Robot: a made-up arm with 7 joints. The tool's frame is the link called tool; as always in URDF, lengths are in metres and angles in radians. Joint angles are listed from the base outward. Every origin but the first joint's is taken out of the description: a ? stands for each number. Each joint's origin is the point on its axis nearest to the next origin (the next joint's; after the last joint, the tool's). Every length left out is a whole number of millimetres.
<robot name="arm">
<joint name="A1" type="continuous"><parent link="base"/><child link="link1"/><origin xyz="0.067 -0.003 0.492" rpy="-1.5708 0.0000 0.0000"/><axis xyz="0 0 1"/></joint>
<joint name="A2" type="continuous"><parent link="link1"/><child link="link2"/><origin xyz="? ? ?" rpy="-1.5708 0.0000 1.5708"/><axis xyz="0 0 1"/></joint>
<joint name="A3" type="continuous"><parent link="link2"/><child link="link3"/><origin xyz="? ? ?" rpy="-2.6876 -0.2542 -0.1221"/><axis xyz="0 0 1"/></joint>
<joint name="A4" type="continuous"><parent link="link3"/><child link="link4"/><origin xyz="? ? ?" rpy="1.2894 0.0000 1.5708"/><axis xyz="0 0 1"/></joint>
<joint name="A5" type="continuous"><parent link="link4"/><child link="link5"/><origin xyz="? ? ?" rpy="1.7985 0.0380 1.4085"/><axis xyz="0 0 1"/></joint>
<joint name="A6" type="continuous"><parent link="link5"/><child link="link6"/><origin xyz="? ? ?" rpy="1.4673 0.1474 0.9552"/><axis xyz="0 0 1"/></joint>
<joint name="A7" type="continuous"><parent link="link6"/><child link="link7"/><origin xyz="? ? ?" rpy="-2.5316 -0.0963 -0.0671"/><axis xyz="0 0 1"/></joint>
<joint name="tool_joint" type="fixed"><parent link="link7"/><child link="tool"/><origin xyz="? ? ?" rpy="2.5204 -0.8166 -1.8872"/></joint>
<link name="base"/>
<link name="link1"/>
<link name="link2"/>
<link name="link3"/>
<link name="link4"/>
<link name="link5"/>
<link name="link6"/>
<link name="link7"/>
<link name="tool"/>
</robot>
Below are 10 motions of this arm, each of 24 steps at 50 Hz.
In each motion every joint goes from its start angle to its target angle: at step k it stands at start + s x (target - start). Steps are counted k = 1, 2, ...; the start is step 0. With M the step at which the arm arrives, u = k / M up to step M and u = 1 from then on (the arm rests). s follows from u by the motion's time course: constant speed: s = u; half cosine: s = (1 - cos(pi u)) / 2; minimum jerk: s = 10 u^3 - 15 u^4 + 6 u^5.
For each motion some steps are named. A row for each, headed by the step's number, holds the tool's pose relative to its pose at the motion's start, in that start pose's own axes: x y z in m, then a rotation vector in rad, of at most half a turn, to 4 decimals.
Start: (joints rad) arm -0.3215 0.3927 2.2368 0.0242 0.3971 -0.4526 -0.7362
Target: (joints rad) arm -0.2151 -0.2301 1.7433 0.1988 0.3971 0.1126 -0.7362
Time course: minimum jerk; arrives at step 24
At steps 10, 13, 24:
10: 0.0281 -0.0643 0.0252 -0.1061 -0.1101 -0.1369
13: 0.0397 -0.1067 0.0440 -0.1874 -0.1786 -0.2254
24: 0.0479 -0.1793 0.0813 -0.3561 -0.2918 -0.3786

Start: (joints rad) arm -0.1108 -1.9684 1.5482 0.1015 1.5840 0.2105 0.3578
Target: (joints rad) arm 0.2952 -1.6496 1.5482 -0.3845 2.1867 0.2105 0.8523
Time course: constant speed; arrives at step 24
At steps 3, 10, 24:
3: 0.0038 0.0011 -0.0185 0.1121 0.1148 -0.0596
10: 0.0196 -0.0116 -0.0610 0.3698 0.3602 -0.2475
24: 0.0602 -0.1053 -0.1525 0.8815 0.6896 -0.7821

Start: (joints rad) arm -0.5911 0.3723 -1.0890 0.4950 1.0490 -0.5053 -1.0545
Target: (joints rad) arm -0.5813 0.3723 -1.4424 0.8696 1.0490 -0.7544 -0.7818
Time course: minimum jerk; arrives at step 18
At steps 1, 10, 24:
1: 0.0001 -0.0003 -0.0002 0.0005 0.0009 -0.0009
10: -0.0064 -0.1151 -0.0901 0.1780 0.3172 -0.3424
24: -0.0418 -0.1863 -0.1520 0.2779 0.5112 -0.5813

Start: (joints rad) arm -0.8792 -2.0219 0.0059 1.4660 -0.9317 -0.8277 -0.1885
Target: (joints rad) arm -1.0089 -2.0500 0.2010 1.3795 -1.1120 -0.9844 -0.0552
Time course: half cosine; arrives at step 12
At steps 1, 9, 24:
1: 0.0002 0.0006 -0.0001 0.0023 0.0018 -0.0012
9: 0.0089 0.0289 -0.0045 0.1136 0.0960 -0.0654
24: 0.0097 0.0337 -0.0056 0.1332 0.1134 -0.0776

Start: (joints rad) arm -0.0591 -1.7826 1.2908 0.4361 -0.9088 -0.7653 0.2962
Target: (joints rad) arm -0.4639 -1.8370 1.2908 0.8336 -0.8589 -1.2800 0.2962
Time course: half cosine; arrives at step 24
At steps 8, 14, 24:
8: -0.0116 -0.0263 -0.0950 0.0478 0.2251 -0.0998
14: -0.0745 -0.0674 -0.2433 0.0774 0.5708 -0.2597
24: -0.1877 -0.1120 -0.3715 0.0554 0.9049 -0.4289

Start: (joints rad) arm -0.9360 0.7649 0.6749 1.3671 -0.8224 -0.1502 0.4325
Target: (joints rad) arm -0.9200 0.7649 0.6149 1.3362 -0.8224 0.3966 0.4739
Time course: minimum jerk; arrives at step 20
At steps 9, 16, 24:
9: -0.0427 0.0569 0.0277 -0.0603 -0.1265 0.1834
16: -0.1209 0.1209 0.0467 -0.1368 -0.2836 0.4321
24: -0.1306 0.1268 0.0475 -0.1448 -0.3000 0.4595

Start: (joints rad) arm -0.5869 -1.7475 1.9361 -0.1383 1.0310 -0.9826 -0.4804
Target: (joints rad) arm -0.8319 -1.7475 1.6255 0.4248 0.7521 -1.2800 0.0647
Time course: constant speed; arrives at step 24
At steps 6, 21, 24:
6: 0.0348 -0.0832 0.0262 0.2310 0.0498 -0.2331
21: 0.0396 -0.3025 -0.0158 0.8770 0.2385 -0.7975
24: 0.0265 -0.3384 -0.0426 1.0135 0.2870 -0.9081

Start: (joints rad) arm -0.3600 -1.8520 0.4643 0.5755 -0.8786 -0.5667 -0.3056
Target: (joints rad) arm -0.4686 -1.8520 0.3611 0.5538 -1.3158 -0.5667 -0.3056
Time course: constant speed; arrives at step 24
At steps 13, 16, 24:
13: 0.0144 -0.0530 -0.0606 -0.2331 0.0111 -0.0270
16: 0.0183 -0.0673 -0.0709 -0.2870 0.0100 -0.0341
24: 0.0301 -0.1084 -0.0909 -0.4302 0.0006 -0.0554

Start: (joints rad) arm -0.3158 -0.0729 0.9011 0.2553 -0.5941 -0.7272 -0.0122
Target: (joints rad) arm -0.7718 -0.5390 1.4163 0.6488 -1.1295 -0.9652 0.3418
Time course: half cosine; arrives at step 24
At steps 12, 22, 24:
12: 0.1354 -0.2431 0.1516 0.5172 -0.1351 -0.5639
22: 0.1645 -0.3821 0.1350 1.1782 -0.0272 -0.8987
24: 0.1655 -0.3832 0.1320 1.2023 -0.0180 -0.9061

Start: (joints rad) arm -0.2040 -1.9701 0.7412 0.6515 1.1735 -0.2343 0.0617
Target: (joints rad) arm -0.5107 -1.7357 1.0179 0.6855 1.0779 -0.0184 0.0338
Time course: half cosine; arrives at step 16
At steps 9, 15, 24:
9: -0.0131 0.0138 0.0152 0.0037 -0.0415 0.0830
15: -0.0245 0.0241 0.0262 0.0138 -0.0706 0.1420
24: -0.0248 0.0243 0.0265 0.0142 -0.0714 0.1435

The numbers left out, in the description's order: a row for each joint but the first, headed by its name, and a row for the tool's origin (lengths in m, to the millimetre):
A2: 0.049 0.058 0.000
A3: 0.030 -0.002 0.000
A4: 0.005 -0.064 0.000
A5: 0.049 0.070 0.000
A6: -0.332 0.279 0.000
A7: -0.003 0.261 0.000
tool: -0.115 -0.030 0.000

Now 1 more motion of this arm.
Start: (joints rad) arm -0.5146 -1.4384 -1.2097 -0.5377 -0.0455 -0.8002 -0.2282
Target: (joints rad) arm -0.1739 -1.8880 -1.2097 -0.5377 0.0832 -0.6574 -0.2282
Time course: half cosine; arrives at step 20
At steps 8, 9, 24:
8: 0.0171 0.0150 0.1076 -0.0006 -0.2309 0.0239
9: 0.0180 0.0173 0.1313 -0.0019 -0.2815 0.0270
24: -0.0053 0.0233 0.3013 -0.0259 -0.6591 0.0248

